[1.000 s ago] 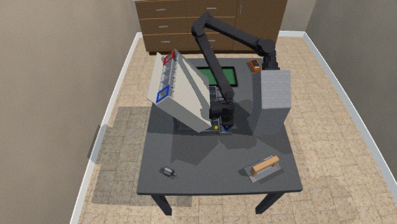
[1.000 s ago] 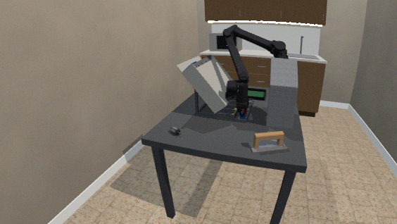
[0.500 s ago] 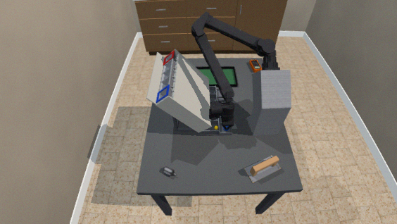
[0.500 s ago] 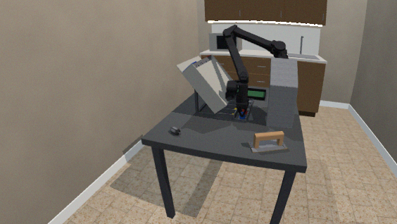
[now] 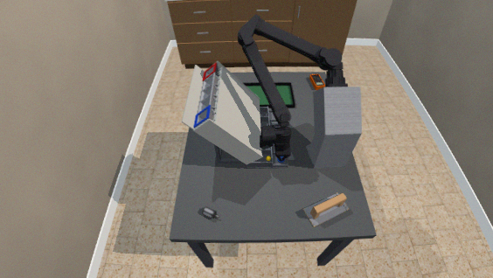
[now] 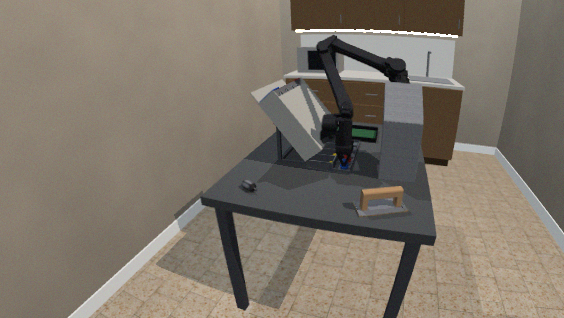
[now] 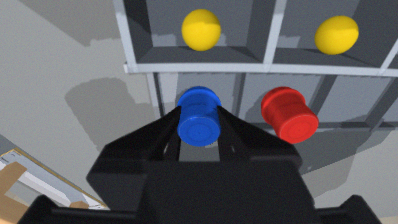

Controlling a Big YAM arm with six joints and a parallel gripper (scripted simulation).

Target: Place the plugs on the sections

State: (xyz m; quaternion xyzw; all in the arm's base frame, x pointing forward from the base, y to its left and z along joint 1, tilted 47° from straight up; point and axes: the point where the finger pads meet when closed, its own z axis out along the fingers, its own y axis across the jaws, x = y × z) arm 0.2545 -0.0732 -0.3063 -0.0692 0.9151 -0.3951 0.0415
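Now: hand 10 mm above the blue plug. Round my hand: beige cover: 200 mm ahead, 180 mm above, 130 mm to the right; then dark object: 310 mm to the left, 290 mm ahead, 20 mm below; then red plug: 70 mm to the right, 10 mm below, 10 mm ahead.
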